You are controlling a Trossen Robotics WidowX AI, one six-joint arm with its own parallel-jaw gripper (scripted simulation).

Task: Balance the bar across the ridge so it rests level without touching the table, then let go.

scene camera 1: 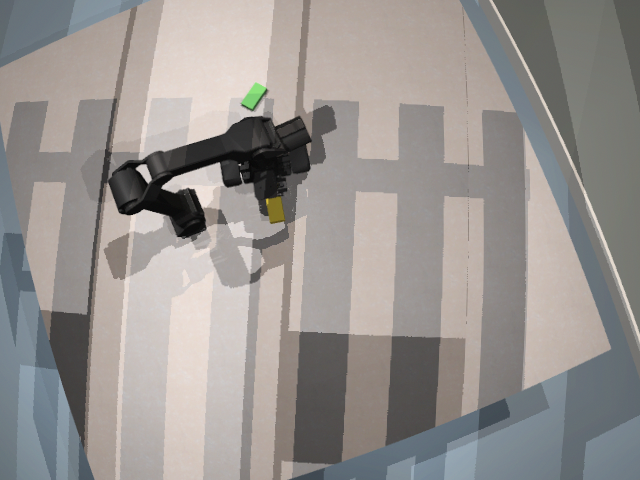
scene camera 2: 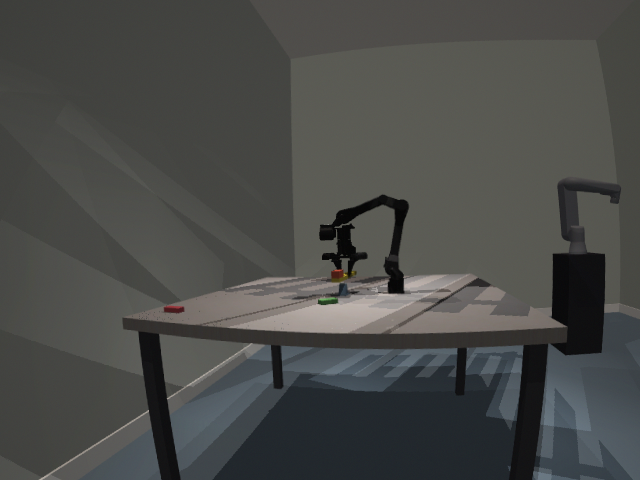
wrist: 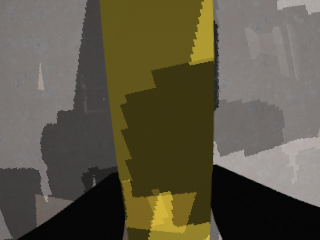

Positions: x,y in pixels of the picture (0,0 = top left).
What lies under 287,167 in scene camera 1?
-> My gripper.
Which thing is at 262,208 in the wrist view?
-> My gripper.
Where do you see a yellow bar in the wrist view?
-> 160,68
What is my gripper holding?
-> A yellow bar.
